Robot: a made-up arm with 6 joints.
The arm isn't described. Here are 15 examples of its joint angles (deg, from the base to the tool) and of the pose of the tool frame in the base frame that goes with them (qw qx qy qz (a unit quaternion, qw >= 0); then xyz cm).
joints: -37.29 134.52 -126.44 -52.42 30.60 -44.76
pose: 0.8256 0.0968 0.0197 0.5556 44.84 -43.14 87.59
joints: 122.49 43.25 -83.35 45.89 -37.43 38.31
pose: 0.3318 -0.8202 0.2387 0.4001 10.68 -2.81 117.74
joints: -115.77 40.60 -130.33 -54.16 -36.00 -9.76
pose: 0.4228 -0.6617 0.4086 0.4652 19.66 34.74 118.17
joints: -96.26 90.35 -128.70 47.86 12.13 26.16
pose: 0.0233 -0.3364 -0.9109 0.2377 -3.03 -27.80 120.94
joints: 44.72 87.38 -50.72 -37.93 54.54 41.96
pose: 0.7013 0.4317 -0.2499 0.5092 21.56 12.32 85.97
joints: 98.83 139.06 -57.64 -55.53 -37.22 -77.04
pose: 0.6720 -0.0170 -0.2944 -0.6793 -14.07 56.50 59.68
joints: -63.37 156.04 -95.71 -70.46 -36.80 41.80
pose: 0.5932 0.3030 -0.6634 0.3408 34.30 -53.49 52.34
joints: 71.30 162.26 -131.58 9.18 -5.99 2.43
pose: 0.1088 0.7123 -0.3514 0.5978 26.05 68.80 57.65
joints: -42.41 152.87 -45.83 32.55 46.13 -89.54
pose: 0.3909 0.8993 -0.1884 0.0551 21.98 -20.08 48.68
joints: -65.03 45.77 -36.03 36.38 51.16 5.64
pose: 0.4551 0.2354 -0.8495 -0.1259 2.46 2.61 84.83
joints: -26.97 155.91 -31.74 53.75 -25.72 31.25
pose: 0.7182 -0.0175 -0.5570 -0.4166 25.94 -18.52 43.23
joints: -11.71 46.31 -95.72 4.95 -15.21 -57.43
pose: 0.2020 -0.4444 -0.5229 0.6987 -12.86 -1.85 121.84
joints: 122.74 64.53 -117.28 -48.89 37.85 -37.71
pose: 0.3600 -0.1781 0.3824 -0.8322 6.05 7.93 122.79
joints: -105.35 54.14 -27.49 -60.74 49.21 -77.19
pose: 0.8413 0.5220 0.1407 -0.0037 -12.25 -3.67 90.43
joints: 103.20 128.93 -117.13 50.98 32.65 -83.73
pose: 0.3689 -0.5736 -0.1157 -0.7221 -14.48 60.19 81.86
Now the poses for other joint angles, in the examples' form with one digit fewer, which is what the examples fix.
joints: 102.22 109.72 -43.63 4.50 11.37 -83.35
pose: 0.271 -0.254 -0.464 -0.804 -3.4 40.2 72.1
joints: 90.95 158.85 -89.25 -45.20 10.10 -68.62
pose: 0.327 -0.044 -0.530 -0.781 2.8 63.3 45.6
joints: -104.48 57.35 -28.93 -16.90 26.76 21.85
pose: 0.665 -0.171 -0.667 -0.289 -7.1 -6.3 84.6
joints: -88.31 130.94 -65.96 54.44 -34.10 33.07
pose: 0.184 -0.507 -0.763 -0.355 -6.2 -52.3 65.6
